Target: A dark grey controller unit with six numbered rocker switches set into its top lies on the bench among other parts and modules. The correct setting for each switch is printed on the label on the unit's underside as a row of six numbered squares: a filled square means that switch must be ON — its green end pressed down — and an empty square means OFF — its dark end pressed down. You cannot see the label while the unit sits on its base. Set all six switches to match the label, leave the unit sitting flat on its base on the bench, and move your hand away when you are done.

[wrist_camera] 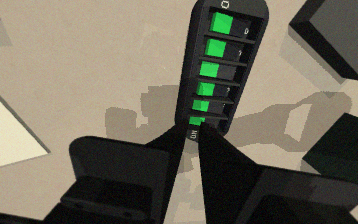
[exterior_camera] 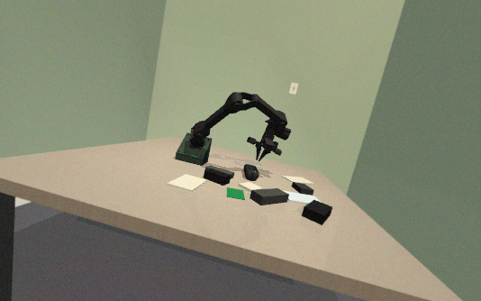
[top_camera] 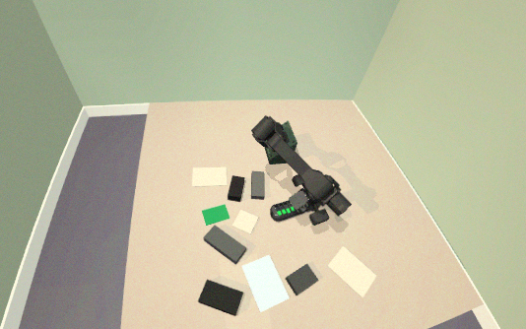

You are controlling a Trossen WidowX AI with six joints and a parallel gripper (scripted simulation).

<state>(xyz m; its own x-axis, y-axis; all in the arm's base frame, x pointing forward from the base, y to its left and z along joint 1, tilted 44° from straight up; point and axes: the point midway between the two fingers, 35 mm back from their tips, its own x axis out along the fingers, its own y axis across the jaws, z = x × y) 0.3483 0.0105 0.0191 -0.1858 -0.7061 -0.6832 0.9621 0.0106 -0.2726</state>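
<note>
The grey module is 160 mm behind my gripper tip, 130 mm to the right of it and 70 mm below it. From my gripper tip the other things lie so: cream tile (210 mm to the right, 80 mm below); then black block (150 mm behind, 230 mm to the right, 70 mm below); then white sheet (230 mm ahead, 180 mm to the right, 80 mm below).
</note>
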